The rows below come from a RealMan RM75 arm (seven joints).
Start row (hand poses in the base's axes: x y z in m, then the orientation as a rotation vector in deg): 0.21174 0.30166 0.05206 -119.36 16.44 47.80
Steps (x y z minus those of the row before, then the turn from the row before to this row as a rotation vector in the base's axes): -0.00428 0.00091 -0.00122 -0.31 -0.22 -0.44; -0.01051 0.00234 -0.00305 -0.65 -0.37 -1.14; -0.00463 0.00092 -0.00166 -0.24 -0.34 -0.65; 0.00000 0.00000 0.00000 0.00 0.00 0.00; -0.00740 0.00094 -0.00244 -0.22 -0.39 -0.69; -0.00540 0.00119 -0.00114 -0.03 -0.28 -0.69; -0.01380 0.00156 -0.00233 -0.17 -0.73 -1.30; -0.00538 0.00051 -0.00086 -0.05 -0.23 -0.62; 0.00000 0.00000 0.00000 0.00 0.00 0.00; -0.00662 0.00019 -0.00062 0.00 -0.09 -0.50; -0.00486 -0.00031 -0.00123 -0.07 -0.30 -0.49; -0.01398 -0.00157 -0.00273 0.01 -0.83 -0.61; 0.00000 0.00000 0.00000 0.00 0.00 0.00; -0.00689 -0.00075 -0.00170 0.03 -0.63 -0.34; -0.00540 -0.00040 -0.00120 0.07 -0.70 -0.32; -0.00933 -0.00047 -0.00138 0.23 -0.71 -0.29; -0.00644 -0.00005 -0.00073 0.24 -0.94 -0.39; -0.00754 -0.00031 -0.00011 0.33 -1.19 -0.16; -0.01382 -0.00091 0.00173 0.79 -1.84 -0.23; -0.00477 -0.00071 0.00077 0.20 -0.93 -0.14; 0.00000 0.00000 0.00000 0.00 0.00 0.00; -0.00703 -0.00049 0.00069 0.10 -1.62 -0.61
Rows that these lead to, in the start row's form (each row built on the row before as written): 0.20746 0.30257 0.05084 -119.59 16.92 47.31; 0.19695 0.30491 0.04779 -119.97 18.19 46.24; 0.19232 0.30583 0.04613 -120.10 18.78 45.49; 0.19232 0.30583 0.04613 -120.10 18.78 45.49; 0.18492 0.30677 0.04369 -120.21 19.38 44.66; 0.17952 0.30796 0.04255 -120.11 19.95 43.95; 0.16572 0.30952 0.04022 -120.07 20.96 42.40; 0.16034 0.31003 0.03936 -119.98 21.49 41.79; 0.16034 0.31003 0.03936 -119.98 21.49 41.79; 0.15372 0.31022 0.03874 -119.84 21.95 41.40; 0.14886 0.30991 0.03751 -119.83 22.31 40.79; 0.13488 0.30834 0.03478 -119.85 22.47 39.54; 0.13488 0.30834 0.03478 -119.85 22.47 39.54; 0.12799 0.30759 0.03308 -119.88 22.45 38.67; 0.12259 0.30719 0.03188 -119.89 22.36 37.74; 0.11326 0.30672 0.03050 -119.76 22.17 36.83; 0.10682 0.30667 0.02977 -119.64 21.94 35.61; 0.09928 0.30636 0.02966 -119.55 21.30 34.27; 0.08546 0.30545 0.03139 -119.13 20.19 32.24; 0.08069 0.30474 0.03216 -119.10 19.73 31.19; 0.08069 0.30474 0.03216 -119.10 19.73 31.19; 0.07366 0.30425 0.03285 -119.16 19.38 29.12
